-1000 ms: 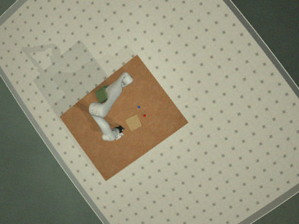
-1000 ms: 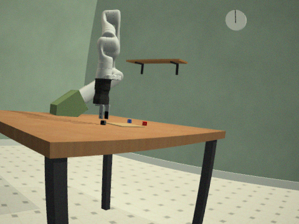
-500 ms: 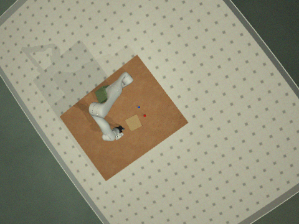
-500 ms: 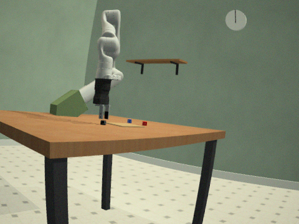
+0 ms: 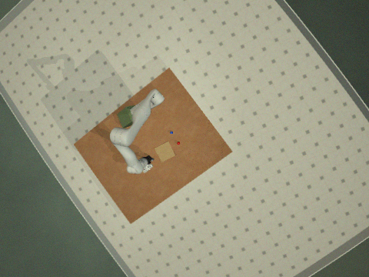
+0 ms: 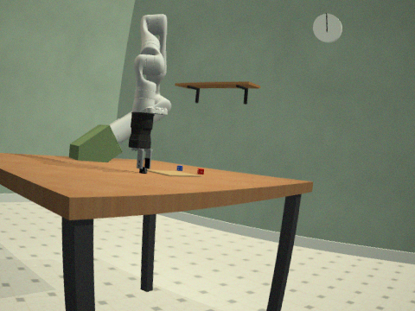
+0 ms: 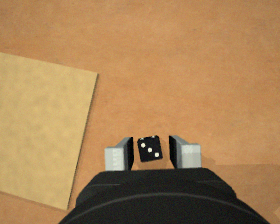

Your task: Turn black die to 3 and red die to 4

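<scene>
Now: hand 20 mm above the black die. The rest, counted from my hand: tan mat 140 mm to the left, 30 mm below; blue die 100 mm behind, 280 mm to the left, 20 mm below; red die 10 mm ahead, 280 mm to the left, 20 mm below.
</scene>
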